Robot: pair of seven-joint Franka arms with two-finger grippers.
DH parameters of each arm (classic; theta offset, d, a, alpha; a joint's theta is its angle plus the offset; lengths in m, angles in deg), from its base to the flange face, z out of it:
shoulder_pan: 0 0.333 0 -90
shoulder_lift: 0 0 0 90
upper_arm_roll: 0 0.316 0.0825 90
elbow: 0 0 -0.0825 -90
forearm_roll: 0 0.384 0 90
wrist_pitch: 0 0 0.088 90
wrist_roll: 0 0.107 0 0
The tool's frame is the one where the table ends.
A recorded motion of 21 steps. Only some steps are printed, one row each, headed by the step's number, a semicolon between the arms.
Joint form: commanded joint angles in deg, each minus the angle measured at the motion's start. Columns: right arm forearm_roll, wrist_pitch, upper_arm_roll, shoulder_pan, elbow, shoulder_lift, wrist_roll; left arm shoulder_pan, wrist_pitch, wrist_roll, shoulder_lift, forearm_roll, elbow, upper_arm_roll.
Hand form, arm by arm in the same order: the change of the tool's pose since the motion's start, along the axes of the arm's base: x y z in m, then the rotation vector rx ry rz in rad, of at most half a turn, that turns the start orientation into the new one. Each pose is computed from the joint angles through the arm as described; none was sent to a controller.
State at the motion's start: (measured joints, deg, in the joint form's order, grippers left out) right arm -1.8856 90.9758 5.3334 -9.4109 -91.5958 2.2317 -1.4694; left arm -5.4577 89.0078 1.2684 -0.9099 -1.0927 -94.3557 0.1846
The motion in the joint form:
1: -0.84 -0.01 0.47 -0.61 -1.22 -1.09 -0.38; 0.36 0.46 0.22 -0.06 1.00 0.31 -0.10
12: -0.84 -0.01 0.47 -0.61 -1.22 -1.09 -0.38; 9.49 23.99 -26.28 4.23 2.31 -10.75 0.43
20: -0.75 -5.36 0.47 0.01 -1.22 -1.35 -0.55; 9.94 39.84 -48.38 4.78 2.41 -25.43 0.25
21: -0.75 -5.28 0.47 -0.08 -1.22 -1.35 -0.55; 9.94 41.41 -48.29 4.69 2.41 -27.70 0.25
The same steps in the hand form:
1: -0.0063 -0.0020 0.0007 -0.0157 0.0039 0.0052; 0.0013 0.0043 0.0037 0.0158 -0.0160 -0.0002
12: -0.0063 -0.0020 0.0007 -0.0157 0.0039 0.0052; 0.0426 0.1010 -0.0951 0.0376 -0.1563 0.6239
20: -0.0177 0.0047 -0.0040 -0.0083 0.0924 0.0154; 0.0215 0.1013 -0.1961 0.0298 -0.1604 1.0089
21: -0.0176 0.0038 -0.0039 -0.0083 0.0910 0.0139; 0.0142 0.1006 -0.2108 0.0339 -0.1501 1.0066

